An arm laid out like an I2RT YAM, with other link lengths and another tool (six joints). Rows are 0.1 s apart.
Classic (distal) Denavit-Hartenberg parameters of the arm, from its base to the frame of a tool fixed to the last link. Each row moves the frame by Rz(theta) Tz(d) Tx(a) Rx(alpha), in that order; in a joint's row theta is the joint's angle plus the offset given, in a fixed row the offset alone. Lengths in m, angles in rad.
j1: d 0.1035  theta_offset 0  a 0.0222  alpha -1.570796
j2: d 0  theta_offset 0  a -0.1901  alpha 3.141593
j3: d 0  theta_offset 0.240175  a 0.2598  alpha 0
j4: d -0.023  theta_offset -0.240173  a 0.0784  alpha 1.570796
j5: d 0.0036  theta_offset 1.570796  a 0  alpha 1.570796
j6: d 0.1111  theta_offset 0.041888  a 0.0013  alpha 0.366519
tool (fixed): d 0.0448  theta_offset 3.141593  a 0  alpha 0
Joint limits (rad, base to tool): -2.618..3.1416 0..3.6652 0..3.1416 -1.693..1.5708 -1.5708..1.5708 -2.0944..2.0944
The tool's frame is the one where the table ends.
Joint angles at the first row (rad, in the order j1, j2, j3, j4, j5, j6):
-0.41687, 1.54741, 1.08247, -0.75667, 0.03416, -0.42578
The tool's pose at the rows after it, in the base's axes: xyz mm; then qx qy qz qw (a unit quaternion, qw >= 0):
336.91, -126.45, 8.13, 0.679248, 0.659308, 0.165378, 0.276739
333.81, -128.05, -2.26, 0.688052, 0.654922, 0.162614, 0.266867
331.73, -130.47, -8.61, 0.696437, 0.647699, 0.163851, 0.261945
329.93, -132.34, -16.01, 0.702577, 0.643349, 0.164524, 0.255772
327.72, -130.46, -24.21, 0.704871, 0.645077, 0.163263, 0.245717
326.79, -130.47, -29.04, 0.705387, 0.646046, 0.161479, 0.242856
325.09, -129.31, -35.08, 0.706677, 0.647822, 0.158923, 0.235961
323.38, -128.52, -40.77, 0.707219, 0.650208, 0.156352, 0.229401
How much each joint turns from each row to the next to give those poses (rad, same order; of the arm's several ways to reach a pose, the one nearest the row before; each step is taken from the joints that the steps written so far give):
-0.00410, 0.04941, 0.00741, 0.00071, 0.00058, 0.01465
-0.00959, 0.02616, -0.00760, 0.01115, -0.00537, 0.00817
-0.01256, 0.01444, -0.00763, 0.01213, -0.01009, 0.00926
-0.01075, 0.01998, -0.00544, 0.01312, -0.00919, 0.00346
-0.00020, 0.02179, -0.00451, 0.00587, -0.00505, -0.00111
-0.00079, 0.01235, -0.00466, 0.01013, 0.00110, -0.00186
0.00080, 0.01773, -0.00162, 0.00412, 0.00000, -0.00106
-0.00020, 0.01747, -0.00076, 0.00380, 0.00019, -0.00387

